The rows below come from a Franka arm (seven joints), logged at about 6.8 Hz.
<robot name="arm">
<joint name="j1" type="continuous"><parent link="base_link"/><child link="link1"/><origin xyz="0.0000 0.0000 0.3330" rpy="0.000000 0.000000 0.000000"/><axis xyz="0 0 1"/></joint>
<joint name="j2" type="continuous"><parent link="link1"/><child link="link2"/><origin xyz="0.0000 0.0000 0.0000" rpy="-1.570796 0.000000 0.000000"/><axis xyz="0 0 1"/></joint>
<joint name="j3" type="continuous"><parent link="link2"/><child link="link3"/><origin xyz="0.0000 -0.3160 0.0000" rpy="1.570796 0.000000 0.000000"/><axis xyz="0 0 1"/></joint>
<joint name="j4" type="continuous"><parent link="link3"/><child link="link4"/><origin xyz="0.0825 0.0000 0.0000" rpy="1.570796 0.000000 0.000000"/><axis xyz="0 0 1"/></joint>
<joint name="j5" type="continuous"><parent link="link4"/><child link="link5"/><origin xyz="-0.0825 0.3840 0.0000" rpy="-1.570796 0.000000 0.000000"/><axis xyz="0 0 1"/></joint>
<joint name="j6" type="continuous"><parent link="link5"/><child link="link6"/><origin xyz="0.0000 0.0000 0.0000" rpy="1.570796 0.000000 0.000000"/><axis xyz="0 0 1"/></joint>
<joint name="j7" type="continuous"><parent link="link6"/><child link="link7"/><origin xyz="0.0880 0.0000 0.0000" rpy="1.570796 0.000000 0.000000"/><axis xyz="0 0 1"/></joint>
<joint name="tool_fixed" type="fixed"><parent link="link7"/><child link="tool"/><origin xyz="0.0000 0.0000 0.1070" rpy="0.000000 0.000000 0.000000"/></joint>
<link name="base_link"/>
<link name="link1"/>
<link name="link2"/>
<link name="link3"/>
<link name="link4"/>
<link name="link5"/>
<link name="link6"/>
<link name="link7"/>
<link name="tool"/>
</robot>
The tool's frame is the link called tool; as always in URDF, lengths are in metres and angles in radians. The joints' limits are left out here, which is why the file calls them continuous.
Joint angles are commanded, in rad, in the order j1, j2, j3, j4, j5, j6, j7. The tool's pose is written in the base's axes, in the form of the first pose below.
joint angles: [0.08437, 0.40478, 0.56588, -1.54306, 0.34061, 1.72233, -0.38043]
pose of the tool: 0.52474, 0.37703, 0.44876; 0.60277, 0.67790, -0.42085; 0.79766, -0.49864, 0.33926; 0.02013, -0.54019, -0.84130
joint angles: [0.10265, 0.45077, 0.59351, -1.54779, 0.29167, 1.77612, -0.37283]
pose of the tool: 0.52035, 0.39732, 0.42570; 0.58071, 0.70057, -0.41470; 0.81382, -0.48598, 0.31861; 0.02167, -0.52251, -0.85236
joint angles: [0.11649, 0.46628, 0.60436, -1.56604, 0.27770, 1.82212, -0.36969]
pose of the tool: 0.51445, 0.40963, 0.41262; 0.57410, 0.71070, -0.40658; 0.81822, -0.47947, 0.31722; 0.03051, -0.51479, -0.85677
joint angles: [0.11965, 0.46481, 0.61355, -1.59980, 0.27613, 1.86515, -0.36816]
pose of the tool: 0.50743, 0.41566, 0.40235; 0.57527, 0.71395, -0.39917; 0.81714, -0.47975, 0.31956; 0.03665, -0.51001, -0.85939
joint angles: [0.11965, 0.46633, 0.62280, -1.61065, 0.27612, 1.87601, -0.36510]
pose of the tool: 0.50294, 0.41960, 0.39882; 0.57282, 0.71389, -0.40279; 0.81890, -0.47696, 0.31922; 0.03578, -0.51270, -0.85782
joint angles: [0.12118, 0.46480, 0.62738, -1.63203, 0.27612, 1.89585, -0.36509]
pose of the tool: 0.49790, 0.42220, 0.39212; 0.57159, 0.71462, -0.40323; 0.81982, -0.47681, 0.31710; 0.03434, -0.51183, -0.85840
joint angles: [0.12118, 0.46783, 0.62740, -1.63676, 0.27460, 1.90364, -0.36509]
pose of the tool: 0.49794, 0.42223, 0.38879; 0.57315, 0.71384, -0.40240; 0.81874, -0.47849, 0.31734; 0.03399, -0.51135, -0.85870
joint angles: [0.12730, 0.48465, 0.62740, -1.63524, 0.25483, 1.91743, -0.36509]
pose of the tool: 0.49888, 0.42491, 0.38039; 0.56675, 0.72137, -0.39802; 0.82323, -0.47655, 0.30852; 0.03288, -0.50252, -0.86394
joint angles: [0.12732, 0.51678, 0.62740, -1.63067, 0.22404, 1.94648, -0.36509]
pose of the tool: 0.50575, 0.42477, 0.36540; 0.56749, 0.72740, -0.38580; 0.82261, -0.48057, 0.30393; 0.03568, -0.48984, -0.87108
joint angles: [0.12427, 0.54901, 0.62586, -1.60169, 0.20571, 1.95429, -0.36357]
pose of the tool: 0.51754, 0.42310, 0.35951; 0.57521, 0.72617, -0.37659; 0.81684, -0.48528, 0.31190; 0.04374, -0.48702, -0.87229
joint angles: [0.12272, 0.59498, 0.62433, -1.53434, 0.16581, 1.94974, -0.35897]
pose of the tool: 0.53823, 0.42108, 0.36038; 0.58085, 0.73454, -0.35082; 0.81157, -0.48916, 0.31950; 0.06308, -0.47029, -0.88025
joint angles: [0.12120, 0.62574, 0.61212, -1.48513, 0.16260, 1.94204, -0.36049]
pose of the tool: 0.55579, 0.41487, 0.36043; 0.59795, 0.72582, -0.34007; 0.79798, -0.49917, 0.33773; 0.07538, -0.47331, -0.87767
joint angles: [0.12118, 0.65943, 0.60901, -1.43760, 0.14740, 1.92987, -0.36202]
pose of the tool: 0.56897, 0.41203, 0.35863; 0.60214, 0.72493, -0.33451; 0.79414, -0.50068, 0.34447; 0.08223, -0.47307, -0.87718
